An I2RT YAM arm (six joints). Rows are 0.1 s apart.
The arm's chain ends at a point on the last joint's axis. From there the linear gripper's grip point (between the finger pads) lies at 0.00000 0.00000 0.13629 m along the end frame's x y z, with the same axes.
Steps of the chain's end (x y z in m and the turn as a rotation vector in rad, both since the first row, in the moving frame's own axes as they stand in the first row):
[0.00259, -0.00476, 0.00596, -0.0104, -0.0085, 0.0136]
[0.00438, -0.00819, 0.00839, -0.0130, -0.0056, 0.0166]
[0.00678, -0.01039, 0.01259, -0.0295, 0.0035, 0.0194]
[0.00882, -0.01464, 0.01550, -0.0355, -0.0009, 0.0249]
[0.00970, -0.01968, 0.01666, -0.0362, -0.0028, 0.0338]
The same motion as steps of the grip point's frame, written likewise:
[0.00142, -0.00335, 0.00595, -0.0104, -0.0085, 0.0136]
[0.00360, -0.00642, 0.00838, -0.0130, -0.0056, 0.0166]
[0.00722, -0.00637, 0.01253, -0.0295, 0.0035, 0.0194]
[0.00864, -0.00980, 0.01541, -0.0355, -0.0009, 0.0249]
[0.00924, -0.01475, 0.01657, -0.0362, -0.0028, 0.0338]

